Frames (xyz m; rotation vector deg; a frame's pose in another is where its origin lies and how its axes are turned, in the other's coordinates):
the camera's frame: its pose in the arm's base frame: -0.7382 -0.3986 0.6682 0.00 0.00 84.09
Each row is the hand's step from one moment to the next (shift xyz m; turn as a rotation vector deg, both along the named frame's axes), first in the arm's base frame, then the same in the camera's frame.
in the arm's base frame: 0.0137 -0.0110 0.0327 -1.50 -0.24 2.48
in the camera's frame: -0.0095 -0.0148 0.0327 -0.39 1.47 2.48
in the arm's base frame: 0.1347 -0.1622 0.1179 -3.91 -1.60 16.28
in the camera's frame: -0.1475 -0.1507 0.1179 -1.99 3.72 16.28
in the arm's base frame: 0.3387 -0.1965 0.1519 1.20 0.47 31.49
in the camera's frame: -0.1606 -0.3571 0.1519 0.59 -1.15 31.49
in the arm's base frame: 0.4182 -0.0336 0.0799 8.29 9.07 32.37
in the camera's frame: 0.0096 -0.4194 0.0799 9.88 -7.31 32.37
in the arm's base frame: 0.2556 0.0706 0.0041 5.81 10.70 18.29
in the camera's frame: 0.0965 -0.2470 0.0041 11.24 -4.68 18.29
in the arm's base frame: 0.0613 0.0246 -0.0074 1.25 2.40 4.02
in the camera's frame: 0.0308 -0.0584 -0.0074 2.52 -1.00 4.02
